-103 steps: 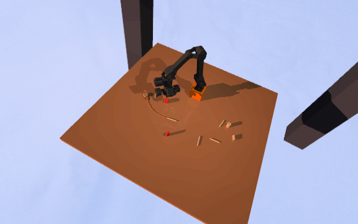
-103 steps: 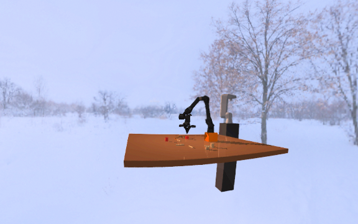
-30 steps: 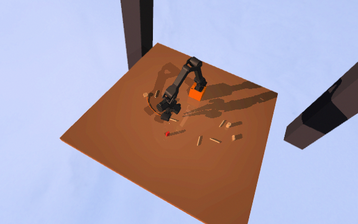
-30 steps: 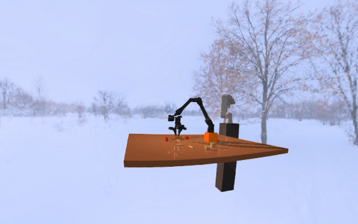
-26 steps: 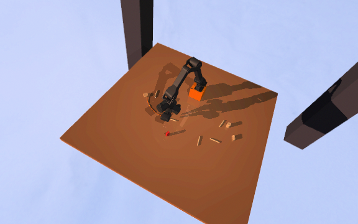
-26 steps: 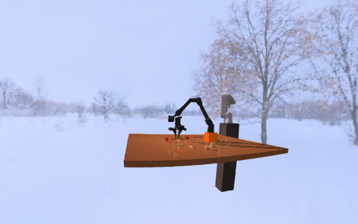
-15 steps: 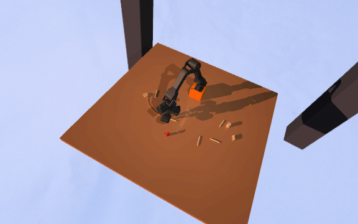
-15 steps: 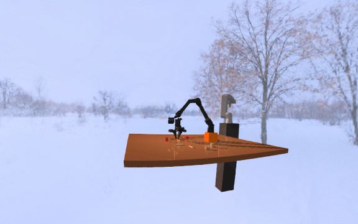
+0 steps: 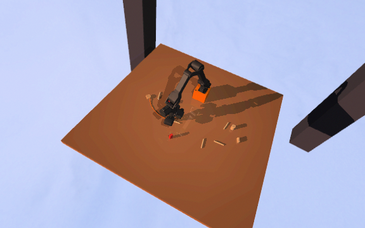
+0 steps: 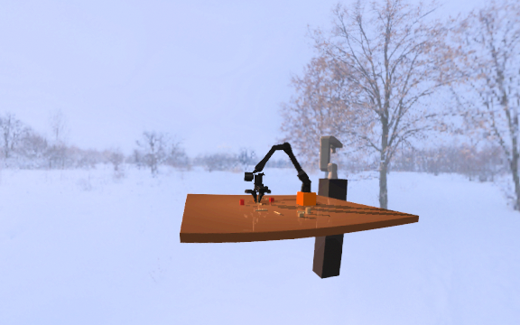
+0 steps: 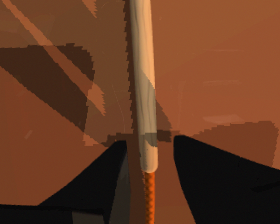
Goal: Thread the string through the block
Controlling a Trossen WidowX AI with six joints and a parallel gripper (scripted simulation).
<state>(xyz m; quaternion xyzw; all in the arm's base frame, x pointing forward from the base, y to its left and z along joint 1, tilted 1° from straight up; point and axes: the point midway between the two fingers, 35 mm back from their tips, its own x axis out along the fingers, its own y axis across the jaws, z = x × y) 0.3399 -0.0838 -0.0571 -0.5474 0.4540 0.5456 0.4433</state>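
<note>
Right now the thin wooden stick is 10 mm to the left of my gripper tip. The rest, counted from my gripper tip: red object 120 mm ahead, 70 mm to the left, 20 mm above; round wooden button 90 mm behind, 270 mm to the right, 10 mm above; red block 130 mm behind, 100 mm to the right, 10 mm above.
</note>
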